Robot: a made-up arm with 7 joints. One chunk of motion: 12 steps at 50 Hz.
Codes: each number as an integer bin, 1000 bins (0 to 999) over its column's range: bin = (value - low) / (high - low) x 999, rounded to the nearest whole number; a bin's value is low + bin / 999 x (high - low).
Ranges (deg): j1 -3..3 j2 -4..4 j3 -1..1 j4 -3..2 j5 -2..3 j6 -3..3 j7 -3..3
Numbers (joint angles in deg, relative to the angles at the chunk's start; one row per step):
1: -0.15 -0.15 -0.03 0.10 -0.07 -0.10 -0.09
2: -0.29 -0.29 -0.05 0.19 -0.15 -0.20 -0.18
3: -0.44 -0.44 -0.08 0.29 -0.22 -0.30 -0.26
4: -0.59 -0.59 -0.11 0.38 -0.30 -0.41 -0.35
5: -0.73 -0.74 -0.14 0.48 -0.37 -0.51 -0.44
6: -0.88 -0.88 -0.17 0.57 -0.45 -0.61 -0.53
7: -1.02 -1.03 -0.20 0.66 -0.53 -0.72 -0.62
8: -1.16 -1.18 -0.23 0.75 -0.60 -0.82 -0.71
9: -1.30 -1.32 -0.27 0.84 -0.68 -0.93 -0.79
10: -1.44 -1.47 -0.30 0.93 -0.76 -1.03 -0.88
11: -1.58 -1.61 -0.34 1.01 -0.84 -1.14 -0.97
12: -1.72 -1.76 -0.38 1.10 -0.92 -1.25 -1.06
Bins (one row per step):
1: 475 481 485 619 386 483 485
2: 451 463 475 637 370 466 470
3: 426 445 460 657 356 450 456
4: 401 426 445 675 340 431 441
5: 378 407 430 695 326 415 426
6: 353 390 415 713 310 398 411
7: 330 371 400 731 294 380 396
8: 306 352 385 749 280 363 381
9: 283 335 365 767 264 345 368
10: 260 316 350 785 248 328 353
11: 236 298 330 801 232 310 338
12: 213 280 310 819 216 291 323

